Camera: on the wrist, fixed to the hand. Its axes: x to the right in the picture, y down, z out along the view.
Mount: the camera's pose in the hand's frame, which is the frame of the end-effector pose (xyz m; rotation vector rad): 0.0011 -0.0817 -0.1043 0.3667 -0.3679 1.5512
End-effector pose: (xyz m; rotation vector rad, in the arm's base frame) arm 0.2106 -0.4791 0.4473 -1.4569 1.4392 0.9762
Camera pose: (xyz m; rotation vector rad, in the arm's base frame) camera 0.2889 -0.5791 0.4851 0.3702 2.1986 1.5598
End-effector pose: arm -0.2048 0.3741 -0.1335 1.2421 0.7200 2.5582
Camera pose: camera -0.2890 0.4097 -0.2294 -1.4536 -0.0008 -1.3113
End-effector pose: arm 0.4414 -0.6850 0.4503 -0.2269 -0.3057 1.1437
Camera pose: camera 0.5484 -0.7188 0.3798 0.1426 -0.2020 2.7585
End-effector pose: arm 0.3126 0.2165 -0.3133 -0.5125 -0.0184 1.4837
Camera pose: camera 0.4230 0.1846 -0.3792 0.1875 0.4460 2.9869
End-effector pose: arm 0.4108 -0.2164 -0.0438 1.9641 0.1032 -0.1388
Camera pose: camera 0.4058 -0.0886 -0.0785 1.8112 -1.7214 0.5297
